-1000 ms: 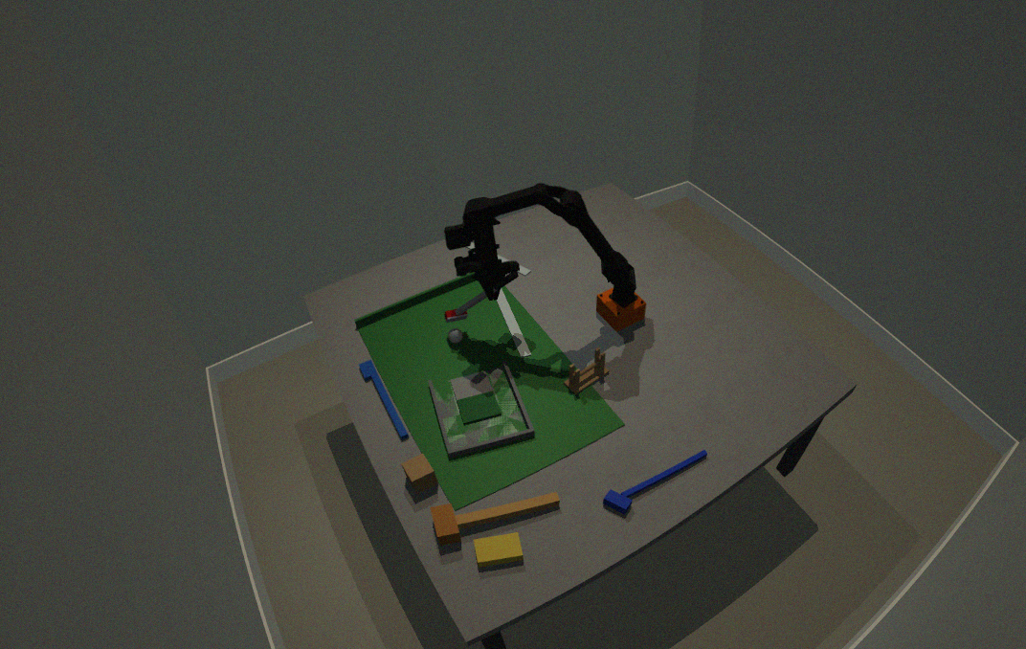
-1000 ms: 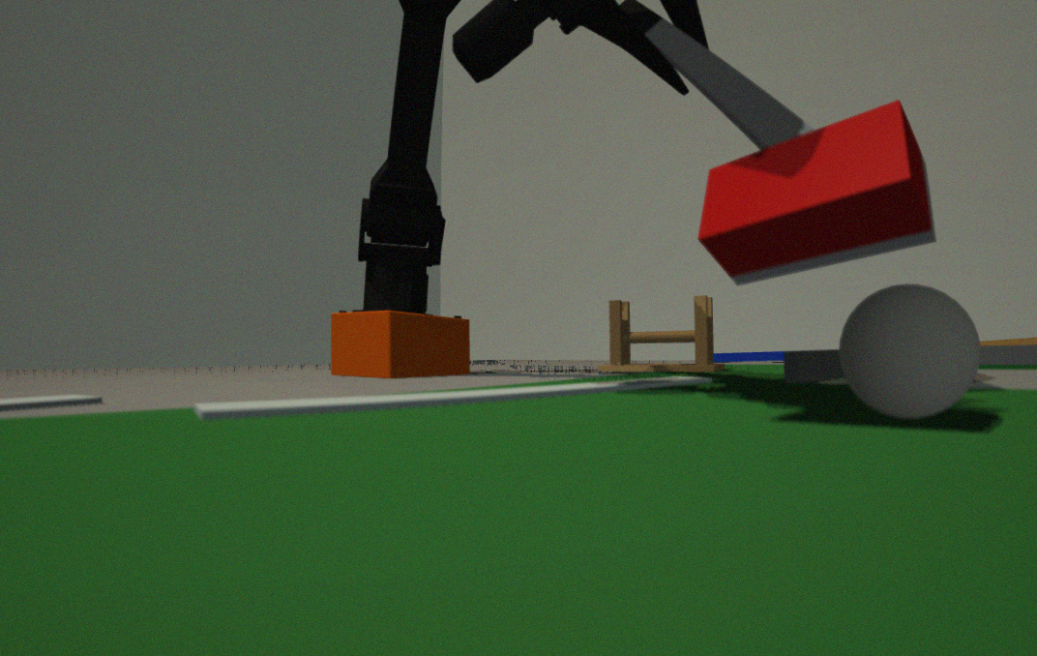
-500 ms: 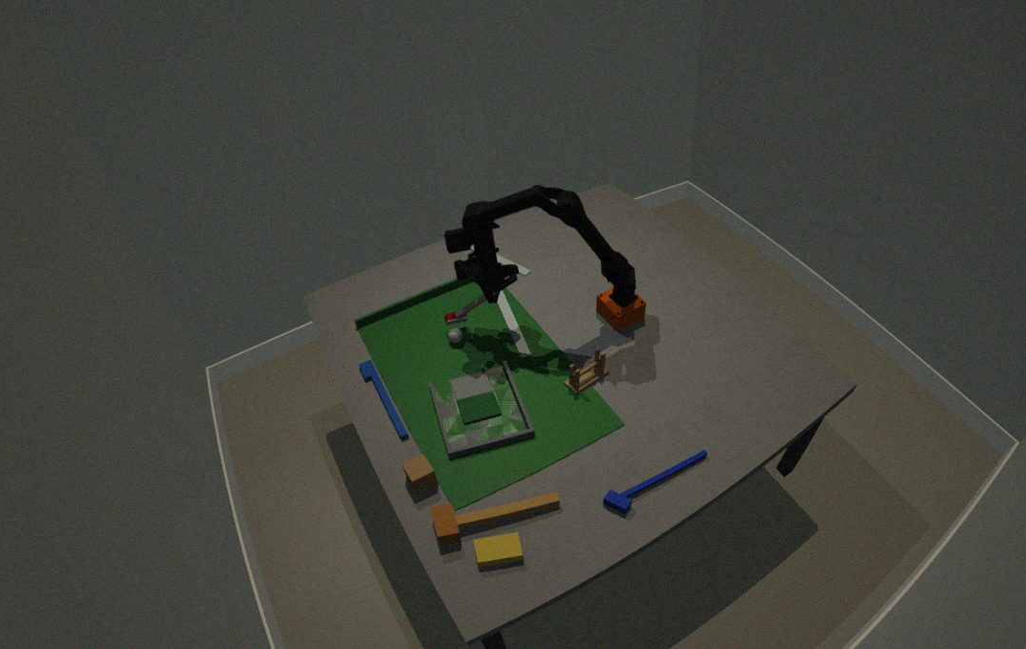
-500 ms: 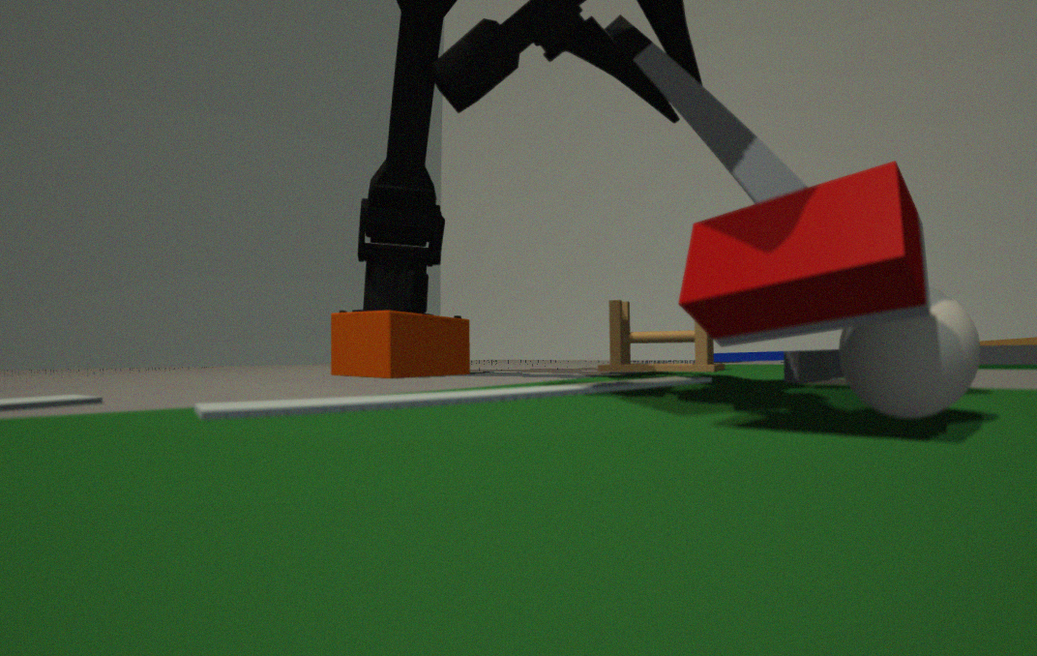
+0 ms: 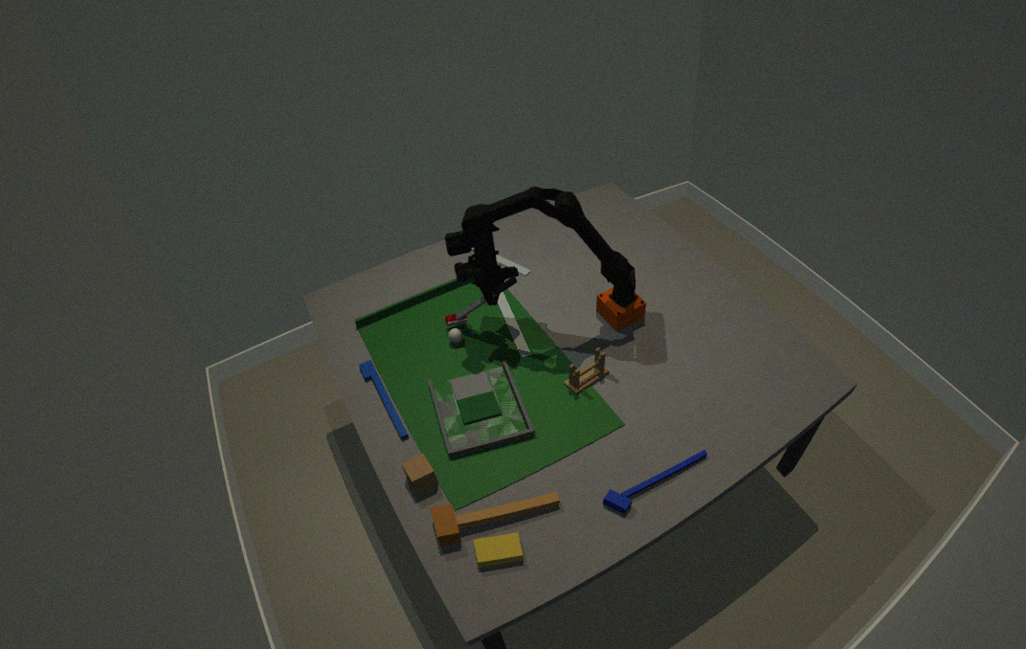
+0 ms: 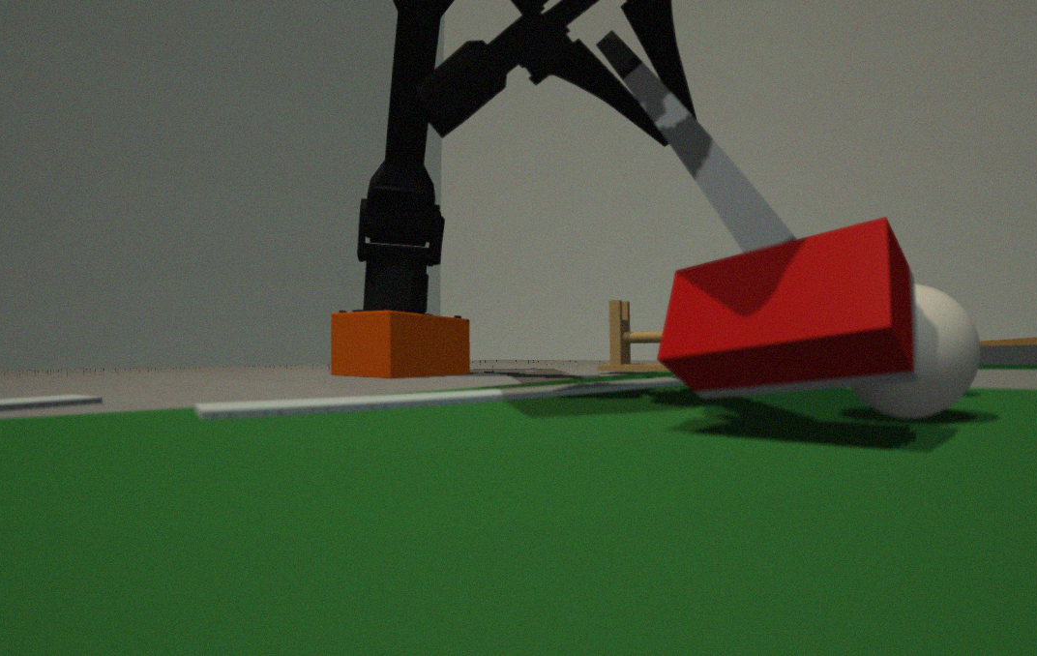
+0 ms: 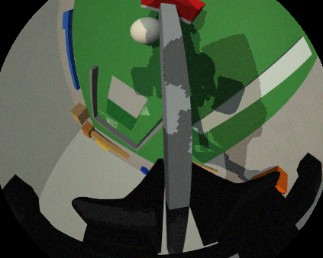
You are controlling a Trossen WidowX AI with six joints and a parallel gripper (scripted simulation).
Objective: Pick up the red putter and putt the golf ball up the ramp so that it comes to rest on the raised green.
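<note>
My gripper tip is 10 mm short of the red putter, 50 mm to the left of it and 20 mm above it. The rest, counted from my gripper tip: small wooden fence (90 mm behind, 280 mm to the left, 100 mm below); white golf ball (90 mm ahead, 70 mm to the right, 110 mm below); brown block (430 mm ahead, 260 mm to the left, 110 mm below).
</note>
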